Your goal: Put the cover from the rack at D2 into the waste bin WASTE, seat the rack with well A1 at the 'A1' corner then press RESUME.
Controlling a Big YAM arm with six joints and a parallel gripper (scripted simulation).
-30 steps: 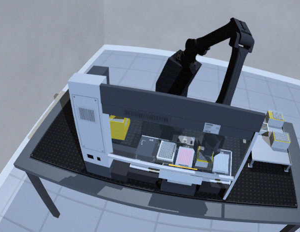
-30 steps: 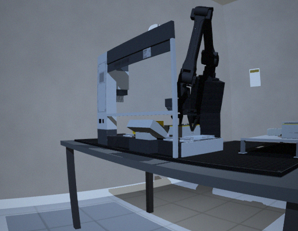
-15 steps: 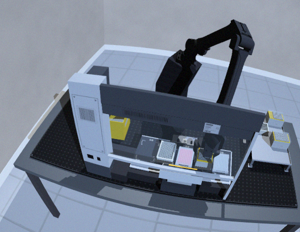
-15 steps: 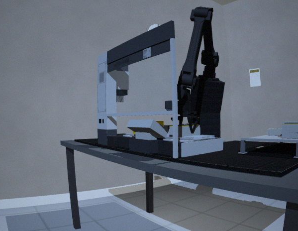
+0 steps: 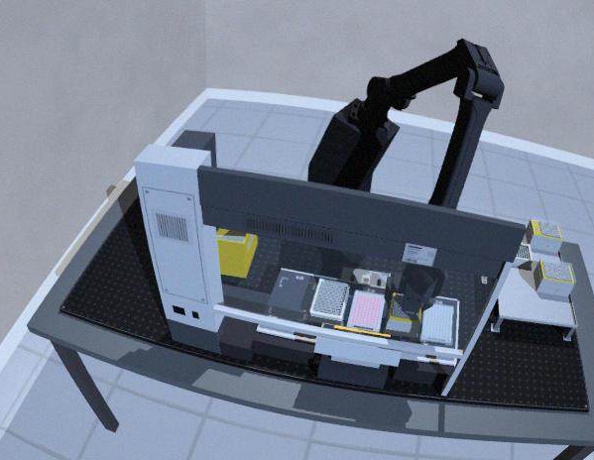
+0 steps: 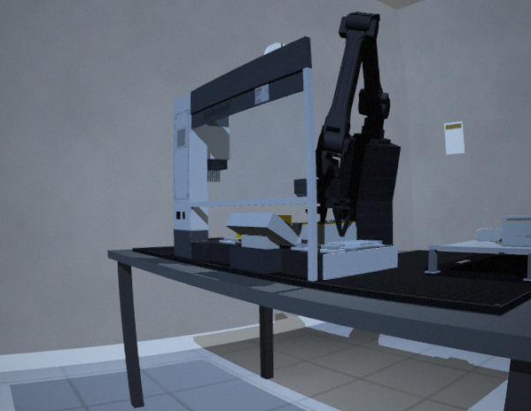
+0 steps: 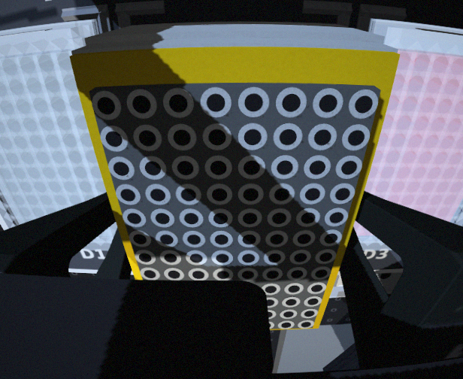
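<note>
The tip rack is 10 mm ahead of my hand, 10 mm to the left of it and 10 mm above it. Round my hand: pink plate (100 mm to the right, 30 mm below); then reservoir W06 (200 mm to the right, 30 mm below); then clear plate (10 mm ahead, 100 mm to the left, 30 mm below).
</note>
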